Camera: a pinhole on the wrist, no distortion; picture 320 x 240 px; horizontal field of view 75.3 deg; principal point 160.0 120.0 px. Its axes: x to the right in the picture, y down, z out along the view. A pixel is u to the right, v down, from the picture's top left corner.
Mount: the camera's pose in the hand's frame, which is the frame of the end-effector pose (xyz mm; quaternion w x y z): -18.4 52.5 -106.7 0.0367 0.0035 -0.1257 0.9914
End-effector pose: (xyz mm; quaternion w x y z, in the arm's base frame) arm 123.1 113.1 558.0 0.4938 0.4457 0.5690 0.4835
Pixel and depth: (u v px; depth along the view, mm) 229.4 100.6 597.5
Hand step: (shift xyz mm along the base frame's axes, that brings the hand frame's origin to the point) 509.5 -161.8 -21.7
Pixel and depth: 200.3 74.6 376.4
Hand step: 288.7 -48.2 41.8
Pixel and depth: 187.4 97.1 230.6
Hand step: 128.7 -30.2 22.2
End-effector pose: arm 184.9 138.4 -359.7 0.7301 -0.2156 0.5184 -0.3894
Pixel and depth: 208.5 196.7 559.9
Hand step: 234.9 -70.9 439.7
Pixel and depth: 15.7 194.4 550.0
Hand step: 293.6 -491.0 149.8
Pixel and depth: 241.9 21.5 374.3
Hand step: 304.1 180.2 100.6
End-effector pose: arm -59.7 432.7 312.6 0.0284 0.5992 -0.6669 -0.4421
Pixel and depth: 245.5 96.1 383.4
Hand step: -117.6 296.5 -76.8
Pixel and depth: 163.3 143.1 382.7
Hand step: -71.1 173.4 -192.1
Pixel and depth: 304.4 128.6 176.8
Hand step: -4.7 152.0 37.0
